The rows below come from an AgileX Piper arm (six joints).
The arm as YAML. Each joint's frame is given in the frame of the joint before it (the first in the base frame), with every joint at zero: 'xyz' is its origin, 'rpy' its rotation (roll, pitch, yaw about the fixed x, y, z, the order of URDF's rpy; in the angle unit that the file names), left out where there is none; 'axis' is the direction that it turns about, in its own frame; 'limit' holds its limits. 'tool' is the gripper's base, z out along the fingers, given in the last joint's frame.
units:
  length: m
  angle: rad
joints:
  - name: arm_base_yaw
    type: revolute
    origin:
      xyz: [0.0, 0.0, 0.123]
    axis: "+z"
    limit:
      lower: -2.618
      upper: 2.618
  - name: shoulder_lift
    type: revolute
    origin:
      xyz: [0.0, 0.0, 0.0]
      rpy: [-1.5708, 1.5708, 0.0]
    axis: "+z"
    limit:
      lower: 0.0
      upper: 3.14
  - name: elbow
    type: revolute
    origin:
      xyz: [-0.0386, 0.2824, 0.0]
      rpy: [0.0, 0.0, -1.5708]
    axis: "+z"
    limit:
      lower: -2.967
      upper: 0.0
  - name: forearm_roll
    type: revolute
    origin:
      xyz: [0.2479, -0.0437, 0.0]
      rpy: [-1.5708, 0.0, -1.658]
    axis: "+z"
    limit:
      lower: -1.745
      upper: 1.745
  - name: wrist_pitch
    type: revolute
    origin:
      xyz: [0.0, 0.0, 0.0]
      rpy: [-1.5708, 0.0, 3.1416]
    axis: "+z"
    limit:
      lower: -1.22
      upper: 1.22
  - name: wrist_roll
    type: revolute
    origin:
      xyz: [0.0, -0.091, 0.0]
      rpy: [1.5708, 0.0, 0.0]
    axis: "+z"
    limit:
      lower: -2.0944
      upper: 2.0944
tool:
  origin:
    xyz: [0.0, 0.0, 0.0]
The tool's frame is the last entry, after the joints.
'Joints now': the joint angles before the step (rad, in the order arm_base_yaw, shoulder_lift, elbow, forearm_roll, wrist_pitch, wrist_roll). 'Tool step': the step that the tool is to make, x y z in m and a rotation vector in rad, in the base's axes. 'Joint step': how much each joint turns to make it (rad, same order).
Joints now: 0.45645, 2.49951, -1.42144, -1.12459, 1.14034, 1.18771
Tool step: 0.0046, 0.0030, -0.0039, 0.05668, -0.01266, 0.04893
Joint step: -0.00354, 0.00077, 0.00016, -0.02192, -0.07615, 0.00629
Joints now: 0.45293, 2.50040, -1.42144, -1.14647, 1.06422, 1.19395
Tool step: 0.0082, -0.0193, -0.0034, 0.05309, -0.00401, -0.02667
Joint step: -0.05840, 0.00009, -0.00002, -0.00101, -0.06199, 0.00008
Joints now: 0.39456, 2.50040, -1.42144, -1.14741, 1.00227, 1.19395
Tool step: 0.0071, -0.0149, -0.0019, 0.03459, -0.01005, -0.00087
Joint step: -0.04482, -0.00014, 0.00026, -0.02183, -0.05278, 0.00119
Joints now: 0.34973, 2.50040, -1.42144, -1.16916, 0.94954, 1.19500
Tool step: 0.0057, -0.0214, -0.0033, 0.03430, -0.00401, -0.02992
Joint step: -0.05888, 0.00314, 0.00012, -0.00732, -0.04566, 0.00023
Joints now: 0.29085, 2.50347, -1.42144, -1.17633, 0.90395, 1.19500
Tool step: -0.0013, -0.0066, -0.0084, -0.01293, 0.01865, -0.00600
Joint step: -0.01357, 0.02168, -0.00027, -0.01075, 0.00191, 0.00083
